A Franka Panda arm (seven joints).
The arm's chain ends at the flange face. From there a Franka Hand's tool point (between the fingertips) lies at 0.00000 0.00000 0.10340 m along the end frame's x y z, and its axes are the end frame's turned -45 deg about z.
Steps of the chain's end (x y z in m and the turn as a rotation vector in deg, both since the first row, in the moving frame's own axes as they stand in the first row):
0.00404 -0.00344 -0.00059 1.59 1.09 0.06
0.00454 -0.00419 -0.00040 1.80 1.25 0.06
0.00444 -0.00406 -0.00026 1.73 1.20 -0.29
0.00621 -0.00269 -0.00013 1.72 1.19 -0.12
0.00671 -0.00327 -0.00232 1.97 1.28 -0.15
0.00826 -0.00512 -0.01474 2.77 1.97 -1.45
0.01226 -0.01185 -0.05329 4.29 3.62 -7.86
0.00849 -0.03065 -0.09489 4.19 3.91 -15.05
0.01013 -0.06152 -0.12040 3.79 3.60 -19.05
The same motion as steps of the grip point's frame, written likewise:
0.00871 -0.00021 -0.00065 0.35 1.90 0.06
0.01006 -0.00045 -0.00048 0.39 2.16 0.06
0.00975 -0.00042 -0.00033 0.37 2.07 -0.29
0.01001 0.00181 -0.00020 0.37 2.06 -0.12
0.01120 0.00155 -0.00241 0.49 2.30 -0.15
0.01549 0.00112 -0.01492 0.57 3.35 -1.45
0.02704 -0.00125 -0.05379 0.47 5.59 -7.86
0.03783 -0.01737 -0.09540 0.20 5.73 -15.05
0.05987 -0.03813 -0.12083 0.13 5.23 -19.05

